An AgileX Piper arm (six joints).
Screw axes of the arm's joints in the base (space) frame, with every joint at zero. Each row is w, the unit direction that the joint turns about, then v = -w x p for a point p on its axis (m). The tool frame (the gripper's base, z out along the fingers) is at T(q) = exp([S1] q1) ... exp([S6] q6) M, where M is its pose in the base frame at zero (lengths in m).
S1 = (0, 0, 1, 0.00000, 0.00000, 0.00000)
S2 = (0, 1, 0, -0.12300, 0.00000, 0.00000)
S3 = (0, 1, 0, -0.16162, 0.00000, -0.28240)
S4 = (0.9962, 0, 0.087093, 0.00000, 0.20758, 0.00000)
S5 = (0, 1, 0, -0.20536, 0.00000, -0.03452)
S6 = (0.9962, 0, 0.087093, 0.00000, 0.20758, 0.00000)
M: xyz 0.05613 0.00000 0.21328 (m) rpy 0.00 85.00 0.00 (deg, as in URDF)
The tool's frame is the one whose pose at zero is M.
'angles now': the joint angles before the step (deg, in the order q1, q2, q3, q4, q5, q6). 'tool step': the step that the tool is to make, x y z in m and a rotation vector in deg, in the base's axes. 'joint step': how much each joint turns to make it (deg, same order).
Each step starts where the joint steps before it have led.
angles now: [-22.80, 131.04, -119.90, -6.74, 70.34, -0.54]
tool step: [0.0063, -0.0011, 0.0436, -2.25, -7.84, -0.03]
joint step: [0.00, -1.26, -6.78, 0.96, -0.07, 0.00]
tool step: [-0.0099, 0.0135, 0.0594, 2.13, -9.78, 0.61]
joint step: [0.00, -5.48, -2.65, 5.78, -0.08, -0.01]
